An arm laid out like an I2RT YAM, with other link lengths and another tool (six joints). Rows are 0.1 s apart.
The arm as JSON. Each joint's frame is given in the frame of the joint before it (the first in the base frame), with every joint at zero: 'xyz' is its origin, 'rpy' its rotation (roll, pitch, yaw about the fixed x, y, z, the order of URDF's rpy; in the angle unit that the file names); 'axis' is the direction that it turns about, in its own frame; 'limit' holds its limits. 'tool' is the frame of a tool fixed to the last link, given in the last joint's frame.
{
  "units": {
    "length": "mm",
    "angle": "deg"
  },
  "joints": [
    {
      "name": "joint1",
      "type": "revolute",
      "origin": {
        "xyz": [
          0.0,
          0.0,
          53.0
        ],
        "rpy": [
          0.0,
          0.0,
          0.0
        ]
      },
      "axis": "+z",
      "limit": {
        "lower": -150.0,
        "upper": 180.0
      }
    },
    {
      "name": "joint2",
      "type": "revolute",
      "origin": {
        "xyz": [
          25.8,
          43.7,
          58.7
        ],
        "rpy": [
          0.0,
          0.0,
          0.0
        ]
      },
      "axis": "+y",
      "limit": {
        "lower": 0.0,
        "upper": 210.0
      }
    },
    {
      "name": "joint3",
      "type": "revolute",
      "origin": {
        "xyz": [
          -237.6,
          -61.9,
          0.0
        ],
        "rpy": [
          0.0,
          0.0,
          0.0
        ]
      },
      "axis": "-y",
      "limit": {
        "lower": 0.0,
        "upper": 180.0
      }
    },
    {
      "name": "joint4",
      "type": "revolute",
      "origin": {
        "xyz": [
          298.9,
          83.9,
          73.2
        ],
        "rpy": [
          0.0,
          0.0,
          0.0
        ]
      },
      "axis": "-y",
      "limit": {
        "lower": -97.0,
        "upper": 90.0
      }
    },
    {
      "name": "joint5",
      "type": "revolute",
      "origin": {
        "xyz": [
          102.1,
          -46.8,
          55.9
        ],
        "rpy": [
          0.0,
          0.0,
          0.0
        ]
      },
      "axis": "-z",
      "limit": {
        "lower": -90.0,
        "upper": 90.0
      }
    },
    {
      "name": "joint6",
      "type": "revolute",
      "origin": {
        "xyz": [
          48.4,
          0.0,
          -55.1
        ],
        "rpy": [
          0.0,
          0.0,
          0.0
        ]
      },
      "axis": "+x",
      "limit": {
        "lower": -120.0,
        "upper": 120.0
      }
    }
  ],
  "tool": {
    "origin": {
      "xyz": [
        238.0,
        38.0,
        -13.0
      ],
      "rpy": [
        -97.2,
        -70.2,
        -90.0
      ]
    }
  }
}
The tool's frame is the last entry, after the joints.
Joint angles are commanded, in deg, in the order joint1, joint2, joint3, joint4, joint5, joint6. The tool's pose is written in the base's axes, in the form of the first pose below.
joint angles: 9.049 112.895 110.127 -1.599 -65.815 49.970
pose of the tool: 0.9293 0.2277 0.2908 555.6; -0.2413 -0.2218 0.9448 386.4; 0.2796 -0.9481 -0.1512 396.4; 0 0 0 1
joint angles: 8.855 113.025 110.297 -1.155 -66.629 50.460
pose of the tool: 0.9318 0.2299 0.2808 553.4; -0.2327 -0.2151 0.9485 385.2; 0.2785 -0.9491 -0.1470 398.6; 0 0 0 1
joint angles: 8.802 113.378 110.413 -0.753 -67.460 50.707
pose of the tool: 0.9353 0.2314 0.2678 551.3; -0.2208 -0.2097 0.9525 385.4; 0.2765 -0.9500 -0.1451 397.7; 0 0 0 1
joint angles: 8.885 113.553 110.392 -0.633 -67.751 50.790
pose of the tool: 0.9375 0.2301 0.2612 550.2; -0.2149 -0.2078 0.9543 386.5; 0.2738 -0.9507 -0.1454 396.2; 0 0 0 1
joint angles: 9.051 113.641 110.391 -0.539 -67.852 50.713
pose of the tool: 0.9381 0.2324 0.2569 548.9; -0.2105 -0.2069 0.9555 388.2; 0.2752 -0.9504 -0.1452 395.6; 0 0 0 1
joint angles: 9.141 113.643 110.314 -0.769 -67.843 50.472
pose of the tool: 0.9387 0.2315 0.2553 548.4; -0.2085 -0.2082 0.9556 389.1; 0.2744 -0.9503 -0.1472 394.1; 0 0 0 1
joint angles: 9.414 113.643 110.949 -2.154 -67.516 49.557
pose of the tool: 0.9379 0.2340 0.2561 547.3; -0.2073 -0.2142 0.9546 391.5; 0.2782 -0.9484 -0.1524 394.4; 0 0 0 1
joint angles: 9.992 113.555 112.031 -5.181 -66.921 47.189
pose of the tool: 0.9358 0.2423 0.2562 543.8; -0.2015 -0.2288 0.9524 396.6; 0.2894 -0.9428 -0.1652 393.2; 0 0 0 1
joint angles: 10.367 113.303 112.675 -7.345 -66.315 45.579
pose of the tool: 0.9336 0.2472 0.2596 541.5; -0.2005 -0.2403 0.9498 399.6; 0.2971 -0.9387 -0.1747 392.9; 0 0 0 1
